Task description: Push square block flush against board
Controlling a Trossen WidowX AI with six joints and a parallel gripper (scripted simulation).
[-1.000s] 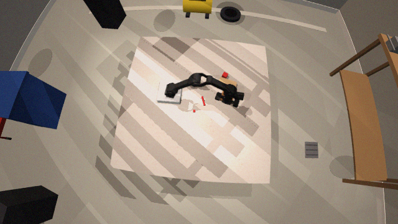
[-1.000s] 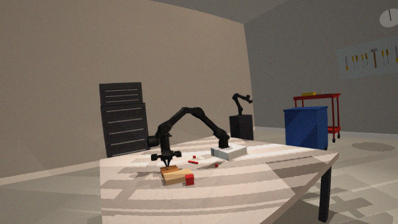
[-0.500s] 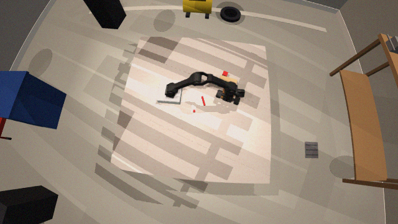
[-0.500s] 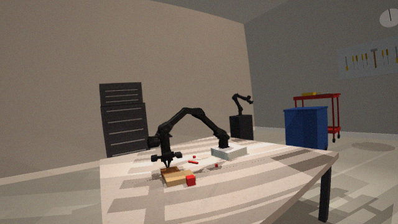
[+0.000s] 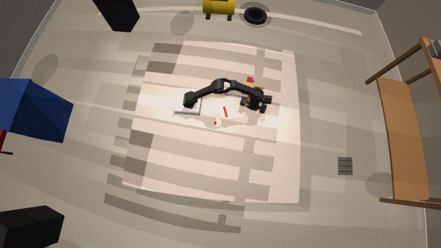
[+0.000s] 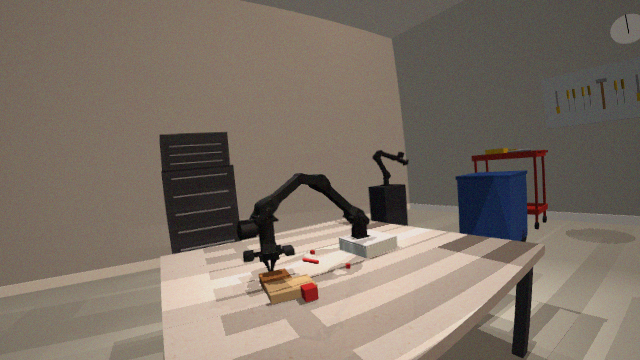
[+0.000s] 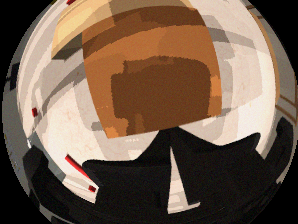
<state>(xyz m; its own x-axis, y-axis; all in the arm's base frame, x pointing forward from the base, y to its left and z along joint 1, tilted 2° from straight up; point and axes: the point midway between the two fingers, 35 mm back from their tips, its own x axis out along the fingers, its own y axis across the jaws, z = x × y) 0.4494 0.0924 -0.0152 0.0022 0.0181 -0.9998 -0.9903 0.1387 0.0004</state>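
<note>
My gripper tip is 60 mm to the right of the orange flat square. The rest, counted from my gripper tip: tan board 20 mm behind, 160 mm to the left; then thin red stick 190 mm behind, 70 mm to the right; then red square block 60 mm behind, 230 mm to the left, 10 mm above.
</note>
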